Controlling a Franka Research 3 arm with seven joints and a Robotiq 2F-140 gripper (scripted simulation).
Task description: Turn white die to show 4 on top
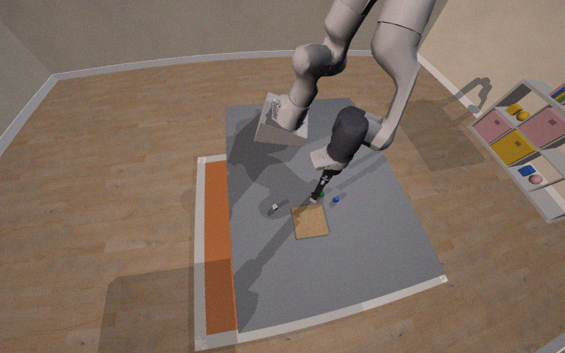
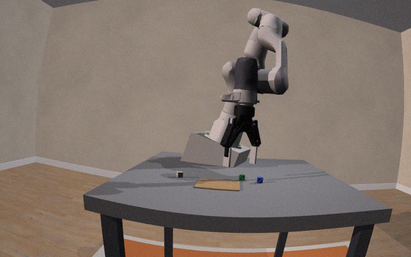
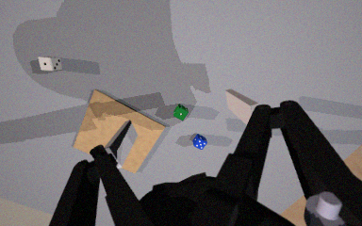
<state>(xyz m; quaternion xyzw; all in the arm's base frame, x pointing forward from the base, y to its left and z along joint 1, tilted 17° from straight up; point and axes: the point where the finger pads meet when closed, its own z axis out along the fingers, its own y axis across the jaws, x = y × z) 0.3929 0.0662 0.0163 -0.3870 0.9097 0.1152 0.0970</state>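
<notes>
The green die is 1 cm ahead of my hand, 1 cm to the left of it and 5 cm below it. From my hand the other things lie so: white die (4 cm ahead, 21 cm to the right, 5 cm below); then blue die (5 cm ahead, 8 cm to the left, 5 cm below); then tan mat (12 cm ahead, 7 cm to the right, 6 cm below).
</notes>
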